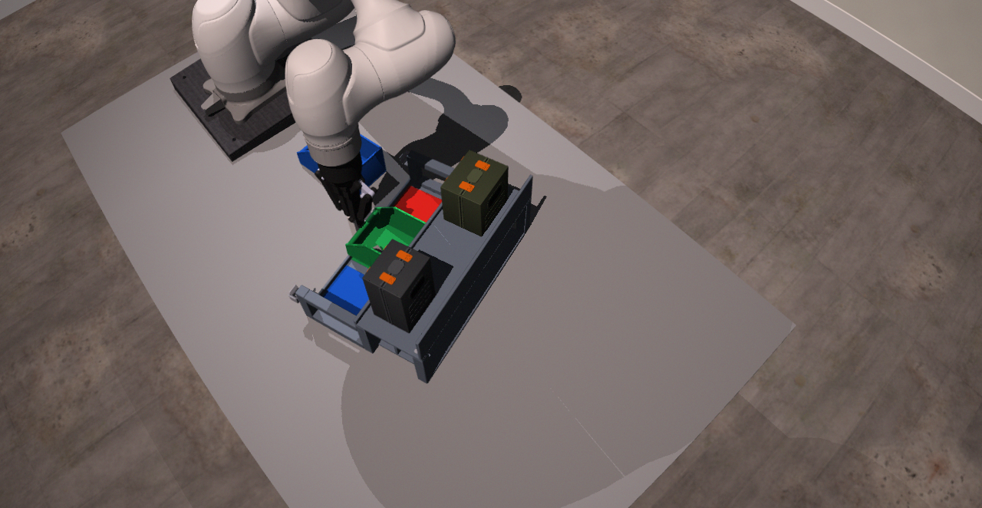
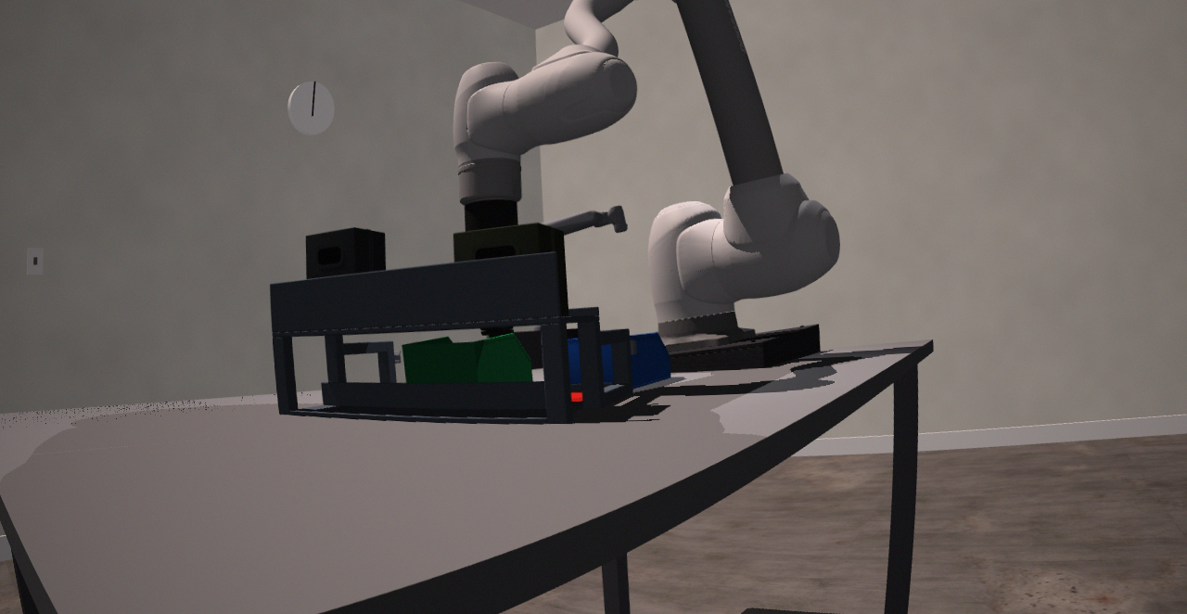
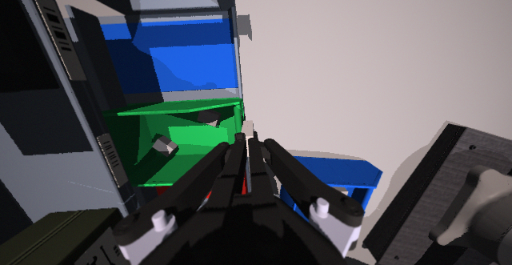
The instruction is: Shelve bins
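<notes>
My hand is 9 cm short of the green bin, 3 cm to the right of it and 1 cm above it. The rest, counted from my hand: olive case 16 cm ahead, 16 cm to the left, 10 cm above; black case 22 cm ahead, 6 cm to the right, 11 cm above; blue bin 18 cm behind, 9 cm to the left, 2 cm below.
</notes>
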